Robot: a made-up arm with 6 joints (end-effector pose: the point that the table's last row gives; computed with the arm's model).
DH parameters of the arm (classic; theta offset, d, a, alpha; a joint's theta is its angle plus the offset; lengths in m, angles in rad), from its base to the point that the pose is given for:
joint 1: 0 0.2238 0 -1.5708
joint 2: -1.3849 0 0.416 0
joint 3: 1.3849 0 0.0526 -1.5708
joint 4: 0 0.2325 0 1.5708
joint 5: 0 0 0.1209 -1.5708
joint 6: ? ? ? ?
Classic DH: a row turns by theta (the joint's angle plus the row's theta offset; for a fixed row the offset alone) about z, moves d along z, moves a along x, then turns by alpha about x.
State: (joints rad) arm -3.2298 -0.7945 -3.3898 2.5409 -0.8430 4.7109
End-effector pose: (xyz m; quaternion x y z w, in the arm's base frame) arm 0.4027 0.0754 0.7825 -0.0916 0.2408 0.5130 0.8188
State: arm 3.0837 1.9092 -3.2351 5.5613 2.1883 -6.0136
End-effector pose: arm -0.5633 0.1623 -0.1346 0.2031 0.8279 0.3864 0.3522
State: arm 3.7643 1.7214 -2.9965 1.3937 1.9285 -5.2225
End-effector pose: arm -0.4430 -0.5445 0.0203 0.1384 0.7133 -0.2438 0.6424
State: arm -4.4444 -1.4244 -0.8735 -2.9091 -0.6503 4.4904
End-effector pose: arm -0.0170 -0.1030 0.4485 -0.6574 -0.1528 0.1322 0.7259
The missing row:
joint 6: 0 0.1543 0 0
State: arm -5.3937 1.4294 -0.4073 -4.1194 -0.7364 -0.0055
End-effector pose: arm 0.2253 0.0234 0.1140 0.6627 -0.3064 0.2304 0.6433
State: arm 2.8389 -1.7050 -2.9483 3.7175 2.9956 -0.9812
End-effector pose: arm 0.5221 -0.0820 0.0796 -0.6376 -0.4285 0.3592 0.5299
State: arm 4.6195 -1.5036 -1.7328 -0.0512 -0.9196 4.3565
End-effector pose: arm 0.0723 0.6679 0.5333 -0.4827 -0.0535 -0.2173 0.8467
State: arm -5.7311 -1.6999 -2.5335 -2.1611 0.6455 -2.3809
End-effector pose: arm -0.6989 -0.4268 0.4001 0.6590 -0.1738 -0.1712 0.7115
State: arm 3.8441 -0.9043 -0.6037 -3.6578 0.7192 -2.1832
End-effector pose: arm -0.1168 -0.1058 0.5719 0.1793 -0.4534 0.5743 0.6576
